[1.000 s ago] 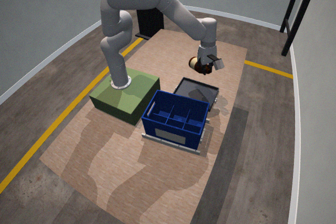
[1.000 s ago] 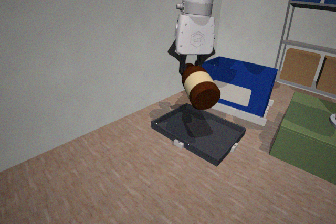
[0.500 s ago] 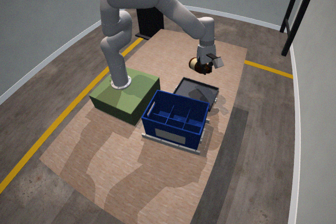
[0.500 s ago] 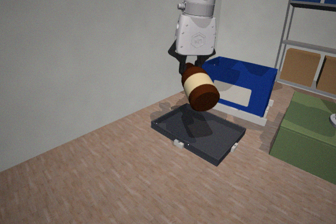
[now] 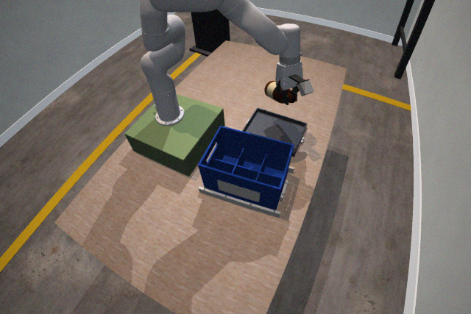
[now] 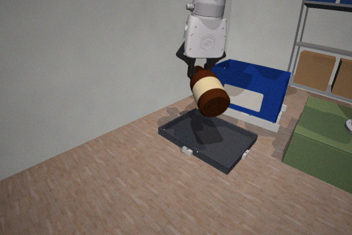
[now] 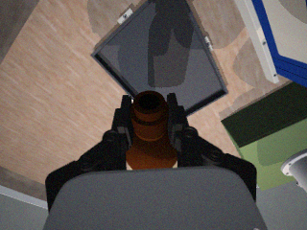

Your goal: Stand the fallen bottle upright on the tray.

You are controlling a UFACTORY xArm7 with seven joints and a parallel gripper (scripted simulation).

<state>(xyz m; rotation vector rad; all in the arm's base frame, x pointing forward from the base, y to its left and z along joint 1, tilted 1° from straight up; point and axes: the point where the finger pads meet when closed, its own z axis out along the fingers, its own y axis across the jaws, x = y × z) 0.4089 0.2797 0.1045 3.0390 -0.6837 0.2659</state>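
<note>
Right now the brown bottle is 5 cm behind my hand, 2 cm to the left of it and 2 cm below it. Also, from my hand: dark grey tray: 19 cm below, 4 cm behind, 3 cm to the right; blue crate: 30 cm to the right, 12 cm below, 1 cm ahead.
</note>
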